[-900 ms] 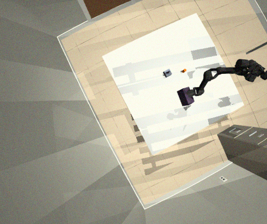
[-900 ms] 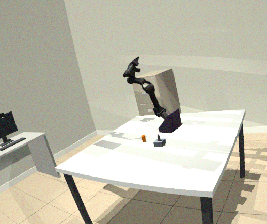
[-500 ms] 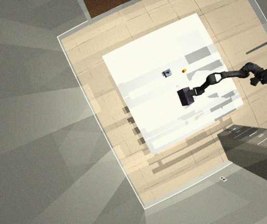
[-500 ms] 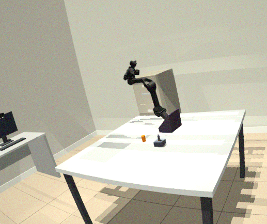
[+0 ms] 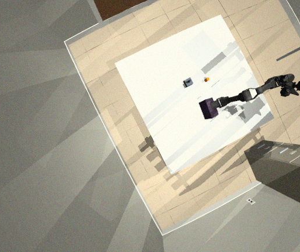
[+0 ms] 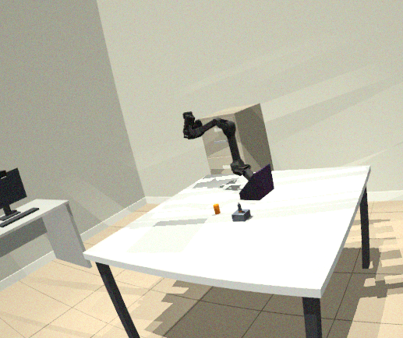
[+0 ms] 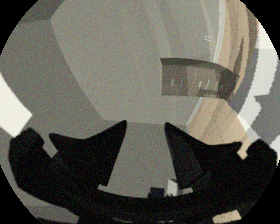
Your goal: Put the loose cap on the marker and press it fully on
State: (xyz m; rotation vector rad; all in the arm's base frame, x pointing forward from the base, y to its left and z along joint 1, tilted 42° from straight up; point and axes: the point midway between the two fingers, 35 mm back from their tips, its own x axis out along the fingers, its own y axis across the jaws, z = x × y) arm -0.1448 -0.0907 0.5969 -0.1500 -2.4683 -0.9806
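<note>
Now: gripper tip 48 cm short of the orange cap, 34 cm to the right of it and 44 cm above it. Also, from my gripper tip: grey holder block: 56 cm ahead, 52 cm to the left, 45 cm below.
</note>
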